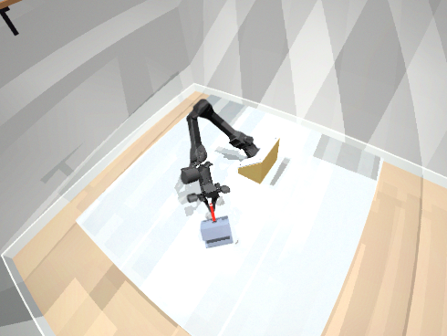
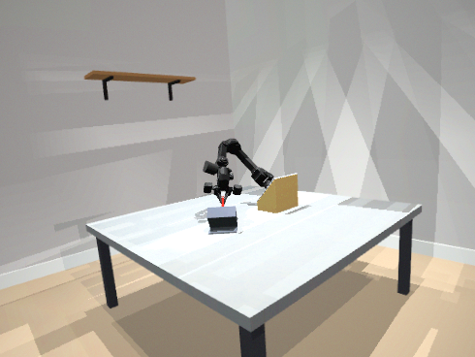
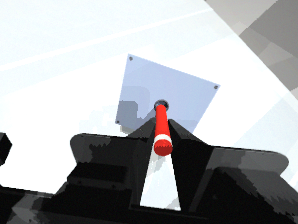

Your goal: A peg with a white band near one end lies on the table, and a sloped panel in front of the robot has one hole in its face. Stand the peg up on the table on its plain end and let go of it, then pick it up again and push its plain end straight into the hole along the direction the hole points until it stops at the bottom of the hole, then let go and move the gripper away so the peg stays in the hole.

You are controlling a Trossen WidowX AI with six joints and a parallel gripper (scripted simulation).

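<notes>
Right now the grey sloped panel is 60 mm below my gripper tip, 40 mm to the left of it and 40 mm ahead of it. The rest, counted from my gripper tip: red peg 10 mm to the right, 10 mm behind, 10 mm above.
</notes>
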